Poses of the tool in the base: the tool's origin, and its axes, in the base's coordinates. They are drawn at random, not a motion.
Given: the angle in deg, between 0 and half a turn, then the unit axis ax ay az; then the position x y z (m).
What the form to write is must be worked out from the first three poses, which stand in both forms.
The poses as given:
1: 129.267 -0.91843 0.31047 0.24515 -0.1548 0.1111 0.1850
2: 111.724 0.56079 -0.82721 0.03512 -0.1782 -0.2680 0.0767
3: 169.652 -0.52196 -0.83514 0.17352 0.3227 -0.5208 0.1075
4: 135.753 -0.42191 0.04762 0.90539 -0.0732 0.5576 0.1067
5: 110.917 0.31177 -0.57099 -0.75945 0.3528 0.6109 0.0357
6: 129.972 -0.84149 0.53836 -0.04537 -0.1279 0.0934 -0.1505
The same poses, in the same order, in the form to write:
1: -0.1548 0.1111 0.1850 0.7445 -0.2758 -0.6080 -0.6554 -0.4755 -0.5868
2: -0.1782 -0.2680 0.0767 0.0608 -0.6030 0.7954 -0.6682 0.5674 0.4812
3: 0.3227 -0.5208 0.1075 -0.4433 0.8959 -0.0297 0.8336 0.3998 -0.3812
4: -0.0732 0.5576 0.1067 -0.4108 0.5973 -0.6889 -0.6662 -0.7124 -0.2204
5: 0.3528 0.6109 0.0357 -0.2251 -0.9510 0.2121 0.4678 0.0854 0.8797
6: -0.1279 0.0934 -0.1505 0.5206 -0.7788 -0.3499 -0.7093 -0.1664 -0.6850
